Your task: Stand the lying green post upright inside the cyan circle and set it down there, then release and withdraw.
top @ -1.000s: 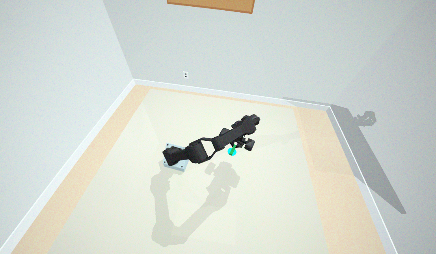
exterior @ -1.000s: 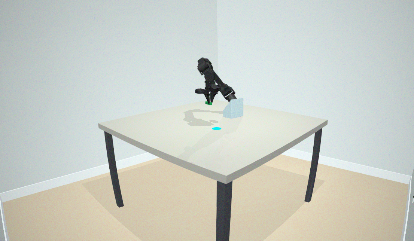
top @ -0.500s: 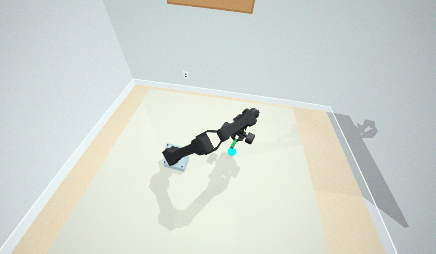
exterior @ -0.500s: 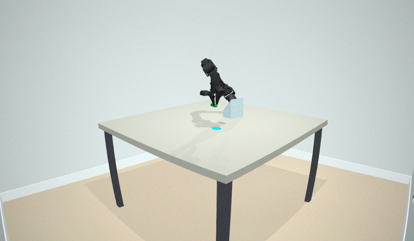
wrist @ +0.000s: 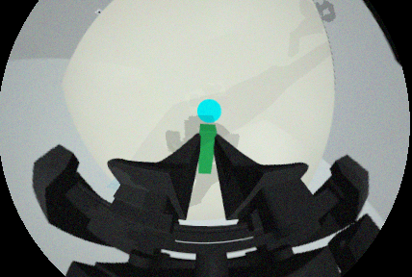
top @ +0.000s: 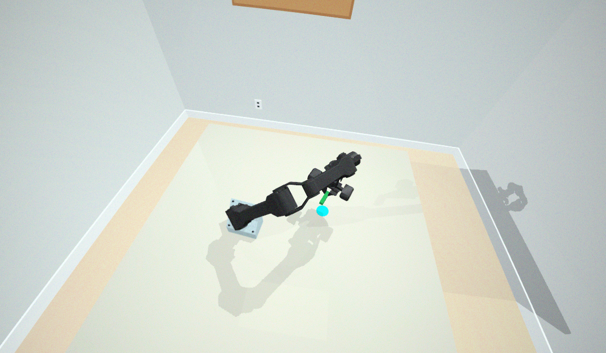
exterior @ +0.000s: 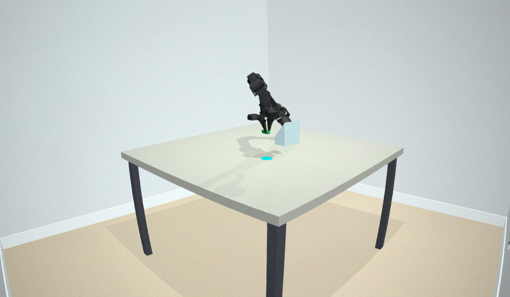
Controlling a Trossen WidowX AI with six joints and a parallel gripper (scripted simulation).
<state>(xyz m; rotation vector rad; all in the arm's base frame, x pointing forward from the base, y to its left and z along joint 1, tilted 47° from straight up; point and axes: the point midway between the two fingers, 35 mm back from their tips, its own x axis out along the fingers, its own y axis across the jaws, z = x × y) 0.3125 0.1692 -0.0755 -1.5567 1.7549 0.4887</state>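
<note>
Now: gripper tip 14 cm above the cyan circle. From my gripper tip the other things lie so: green post: 1 cm behind, 2 cm to the right.
</note>
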